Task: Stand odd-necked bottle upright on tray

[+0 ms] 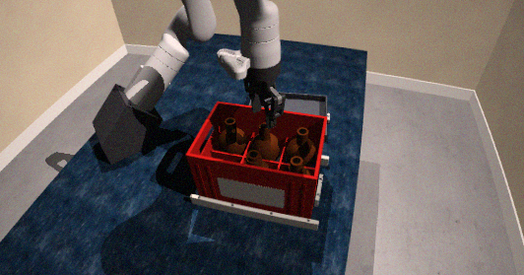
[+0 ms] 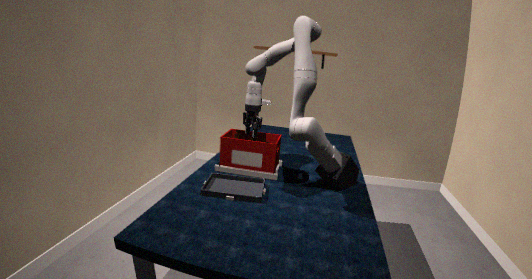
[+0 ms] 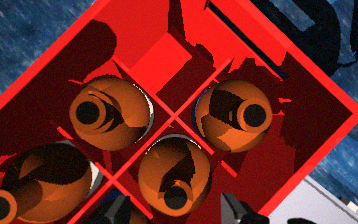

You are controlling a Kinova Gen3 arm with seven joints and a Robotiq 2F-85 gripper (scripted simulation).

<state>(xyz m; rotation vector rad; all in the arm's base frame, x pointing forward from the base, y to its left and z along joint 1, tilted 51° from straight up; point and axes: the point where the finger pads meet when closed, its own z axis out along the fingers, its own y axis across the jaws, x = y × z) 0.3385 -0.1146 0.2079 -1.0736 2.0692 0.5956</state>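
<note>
Now: the crate 20 mm ahead of my hand, 40 mm to the right of it and 120 mm below it. Round my hand: grey tray 70 mm behind, 220 mm to the left, 190 mm below.
</note>
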